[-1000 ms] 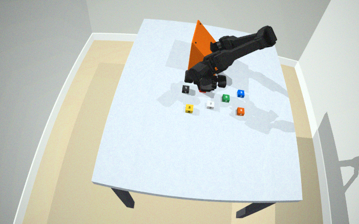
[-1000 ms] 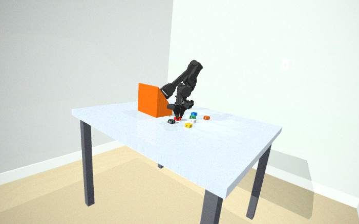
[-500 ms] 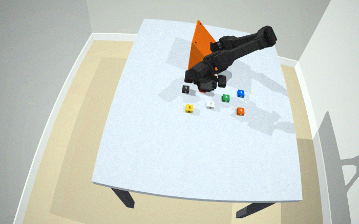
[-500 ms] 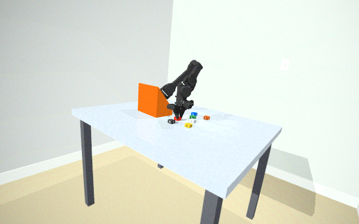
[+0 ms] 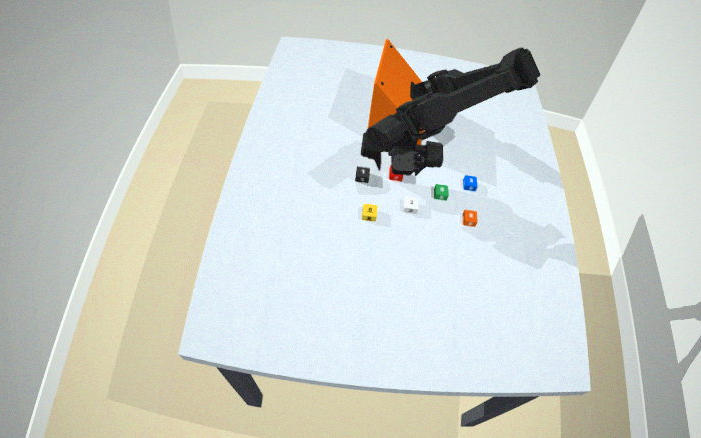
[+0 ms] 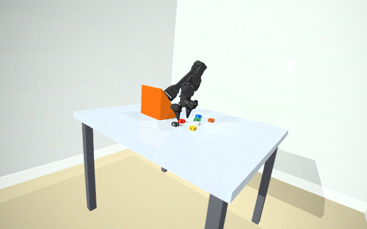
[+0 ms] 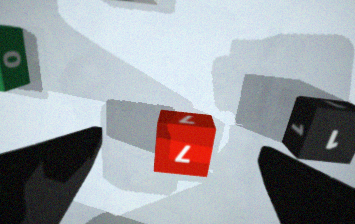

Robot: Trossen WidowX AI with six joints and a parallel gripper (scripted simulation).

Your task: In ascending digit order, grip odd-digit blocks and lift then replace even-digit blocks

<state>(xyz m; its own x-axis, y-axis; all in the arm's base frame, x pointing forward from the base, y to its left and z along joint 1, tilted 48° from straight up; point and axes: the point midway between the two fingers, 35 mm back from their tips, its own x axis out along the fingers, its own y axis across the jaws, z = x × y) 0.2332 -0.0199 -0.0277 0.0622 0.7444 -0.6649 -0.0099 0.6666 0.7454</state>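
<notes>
My gripper tip is 1 cm past the red block and 1 cm above it. From my gripper tip the other things lie so: white block 8 cm ahead, 4 cm to the left, 1 cm below; then black block 1 cm ahead, 8 cm to the right, 1 cm below; then green block 3 cm ahead, 11 cm to the left, 1 cm below.
</notes>
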